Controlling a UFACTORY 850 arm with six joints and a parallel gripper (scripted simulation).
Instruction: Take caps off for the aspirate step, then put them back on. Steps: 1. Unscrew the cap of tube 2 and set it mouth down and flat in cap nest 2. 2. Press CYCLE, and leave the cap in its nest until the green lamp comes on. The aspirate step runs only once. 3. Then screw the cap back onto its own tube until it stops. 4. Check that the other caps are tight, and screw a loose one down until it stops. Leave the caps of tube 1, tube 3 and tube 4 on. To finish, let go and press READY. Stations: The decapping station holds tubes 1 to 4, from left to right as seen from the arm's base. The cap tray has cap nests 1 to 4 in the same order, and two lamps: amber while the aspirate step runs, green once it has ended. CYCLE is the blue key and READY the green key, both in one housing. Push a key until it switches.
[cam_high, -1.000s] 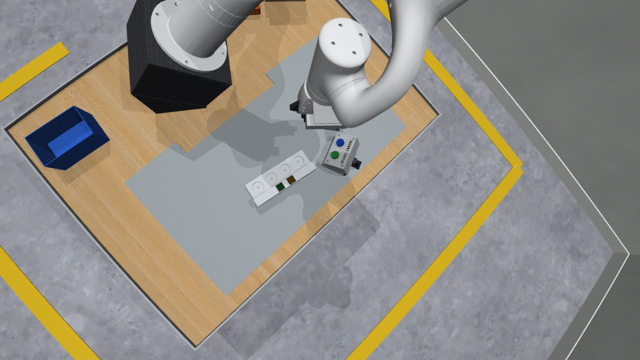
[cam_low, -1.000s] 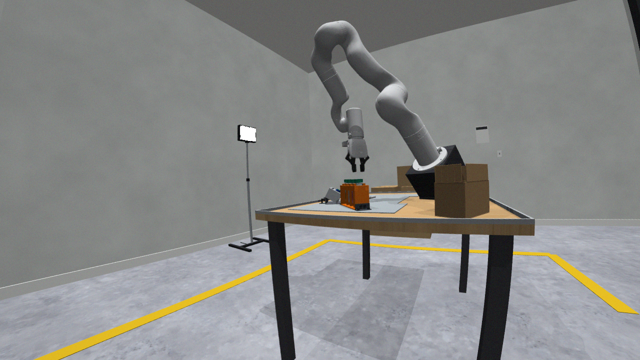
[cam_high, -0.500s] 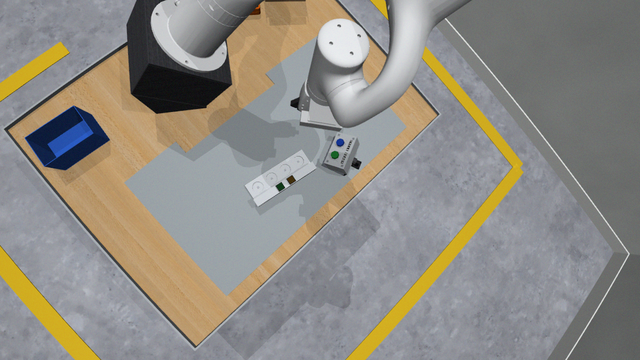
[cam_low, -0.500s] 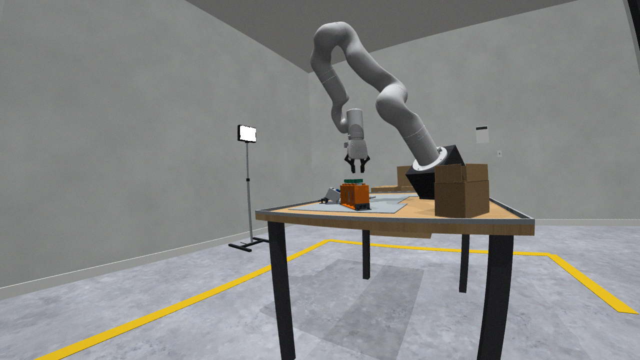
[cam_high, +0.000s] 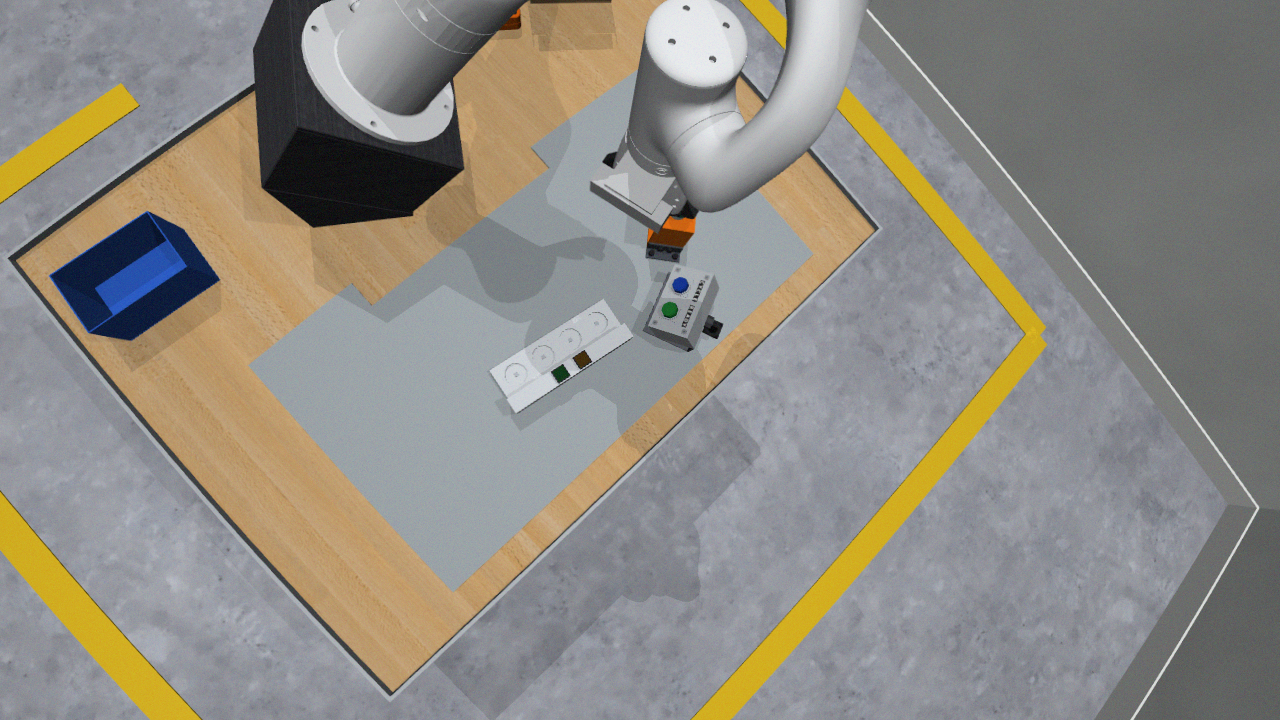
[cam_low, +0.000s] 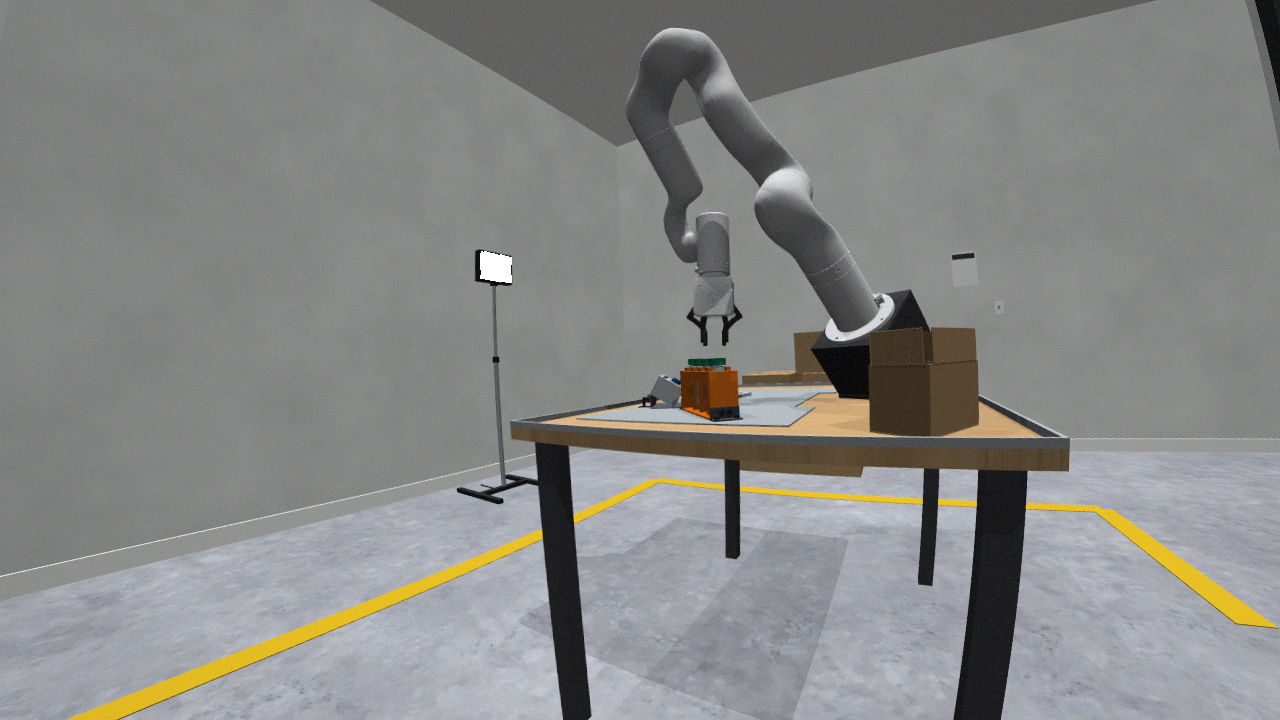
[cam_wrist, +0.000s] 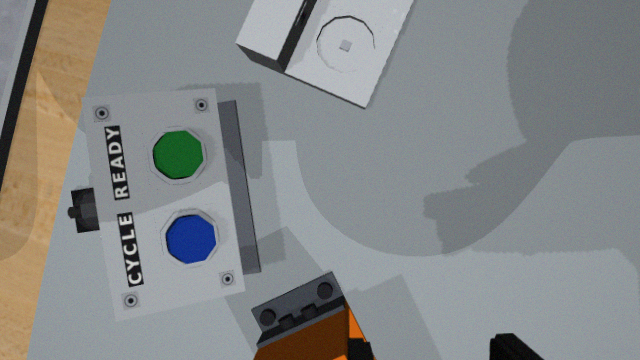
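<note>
Right now the green-rimmed cap is 140 mm to the left of my hand, 70 mm behind it and 60 mm below it. The rest, counted from my hand: blue cycle key: 110 mm below, 110 mm ahead, 20 mm to the left; then key housing: 140 mm ahead, 120 mm below; then green ready key: 140 mm ahead, 110 mm below, 20 mm to the right.
</note>
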